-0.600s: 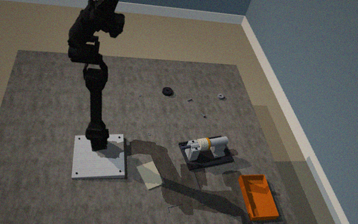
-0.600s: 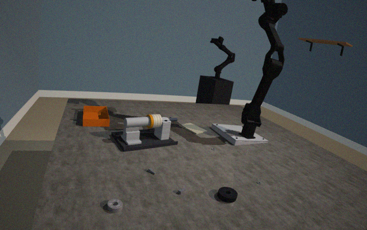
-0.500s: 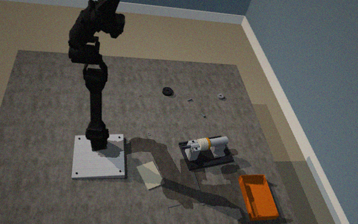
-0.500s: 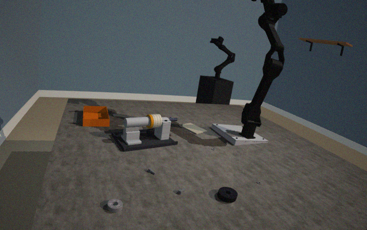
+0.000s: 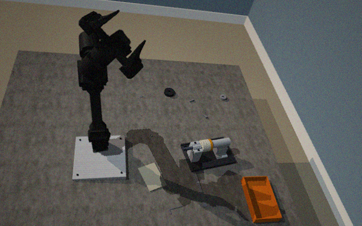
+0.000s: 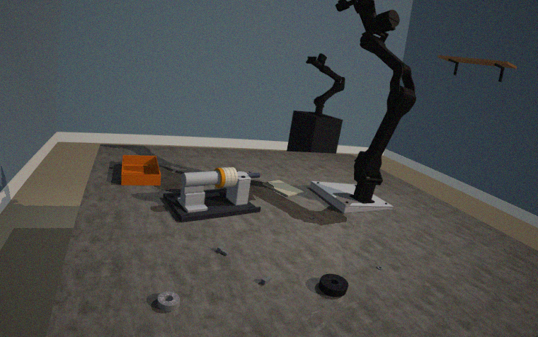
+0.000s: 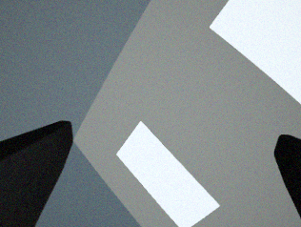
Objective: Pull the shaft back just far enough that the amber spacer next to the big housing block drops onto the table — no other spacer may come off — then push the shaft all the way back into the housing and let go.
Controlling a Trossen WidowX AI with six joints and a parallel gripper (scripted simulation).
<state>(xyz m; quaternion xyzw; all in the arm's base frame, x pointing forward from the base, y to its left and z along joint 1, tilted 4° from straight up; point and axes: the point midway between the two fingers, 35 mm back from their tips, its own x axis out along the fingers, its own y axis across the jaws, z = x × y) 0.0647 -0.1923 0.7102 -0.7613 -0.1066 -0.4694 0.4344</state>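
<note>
Right now my gripper tip is 41 cm short of the dark shaft, 8 cm to the right of it and 68 cm above it. The rest, counted from my gripper tip: amber spacer: 44 cm ahead, 8 cm to the left, 68 cm below; pale card: 16 cm ahead, 1 cm to the left, 76 cm below; thin bar: 35 cm ahead, 9 cm to the right, 76 cm below.
</note>
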